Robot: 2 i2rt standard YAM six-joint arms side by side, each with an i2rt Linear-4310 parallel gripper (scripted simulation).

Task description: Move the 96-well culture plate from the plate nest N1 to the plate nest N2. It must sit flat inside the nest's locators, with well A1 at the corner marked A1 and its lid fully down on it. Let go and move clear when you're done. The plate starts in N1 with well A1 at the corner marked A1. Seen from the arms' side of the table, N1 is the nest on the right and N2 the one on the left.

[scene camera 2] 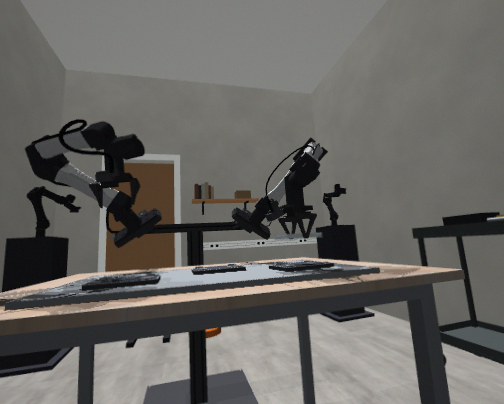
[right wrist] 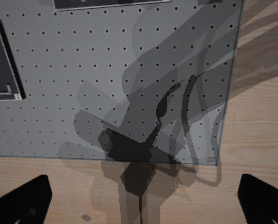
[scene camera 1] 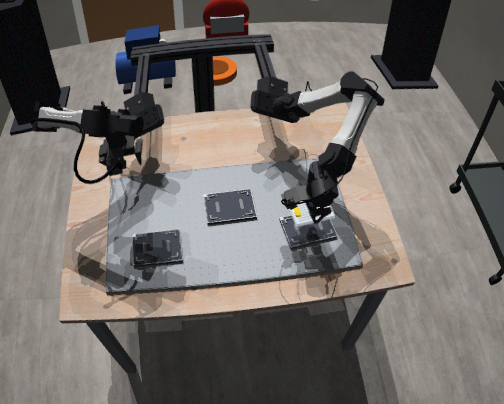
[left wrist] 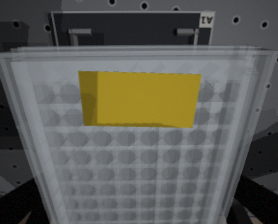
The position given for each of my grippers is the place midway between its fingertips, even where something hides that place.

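Note:
My left gripper is in sight at [scene camera 2: 298,238], and I find it at [left wrist: 138,176] as well. I can also see my right gripper [right wrist: 143,183]. As for things, there is a nest N2 [left wrist: 106,29].

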